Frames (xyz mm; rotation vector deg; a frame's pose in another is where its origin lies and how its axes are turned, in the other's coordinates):
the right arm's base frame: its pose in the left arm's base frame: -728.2 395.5 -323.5 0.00 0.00 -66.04
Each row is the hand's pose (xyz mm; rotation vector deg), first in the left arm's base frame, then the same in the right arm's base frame.
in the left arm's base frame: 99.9 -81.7 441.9 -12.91 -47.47 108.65
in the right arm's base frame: 772.4 563.0 765.4 -19.53 60.82 -167.74
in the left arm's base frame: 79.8 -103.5 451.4 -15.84 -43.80 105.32
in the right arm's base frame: 784.1 535.7 774.9 13.72 -58.77 166.07
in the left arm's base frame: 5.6 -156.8 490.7 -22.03 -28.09 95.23
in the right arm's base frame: 802.7 446.3 814.2 -4.01 -45.04 158.30
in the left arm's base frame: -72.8 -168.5 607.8 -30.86 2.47 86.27
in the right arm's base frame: 781.6 369.9 931.3 -33.82 -18.32 150.16
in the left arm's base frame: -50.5 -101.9 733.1 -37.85 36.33 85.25
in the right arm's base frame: 729.8 417.3 1056.6 -63.81 12.18 145.08
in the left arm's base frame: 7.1 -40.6 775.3 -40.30 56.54 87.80
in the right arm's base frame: 697.1 494.8 1098.8 -80.30 31.63 142.72
